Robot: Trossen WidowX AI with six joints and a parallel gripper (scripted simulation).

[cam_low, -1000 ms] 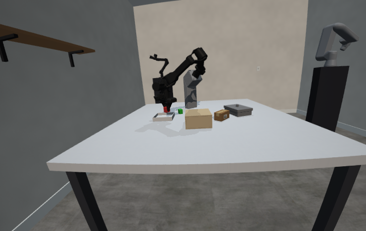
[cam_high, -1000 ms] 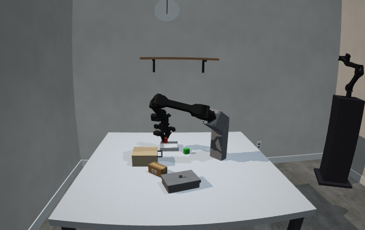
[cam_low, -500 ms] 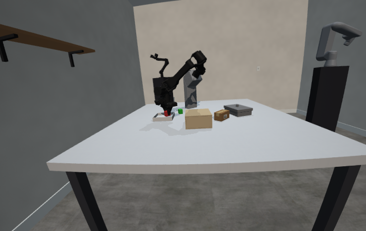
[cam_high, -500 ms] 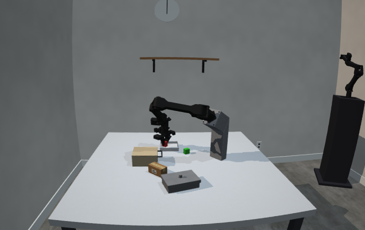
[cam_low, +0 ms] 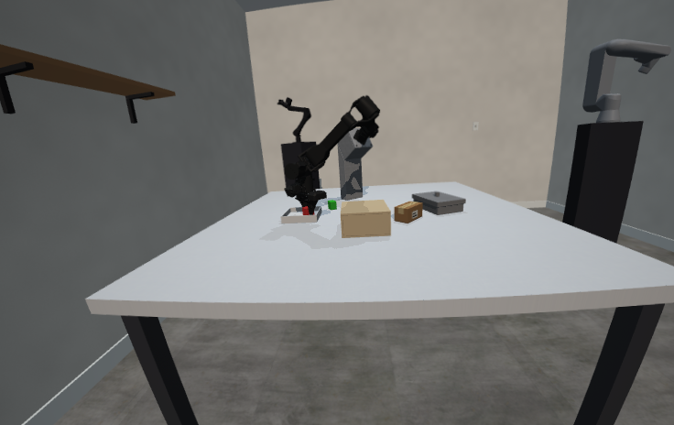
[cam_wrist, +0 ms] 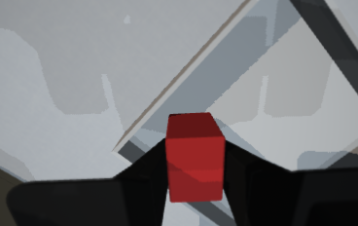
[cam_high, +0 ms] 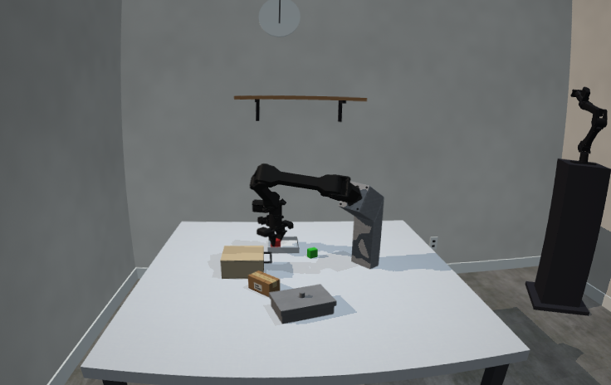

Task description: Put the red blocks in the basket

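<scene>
My hand is 310 mm past the knobbed lid, 440 mm to the right of it and 10 mm above it. Also, from my hand: cardboard box (130 mm behind, 370 mm to the left, 20 mm below); dark grey box (310 mm behind, 440 mm to the left, 40 mm below); shallow basket (20 mm behind, 50 mm to the right, 40 mm below).
</scene>
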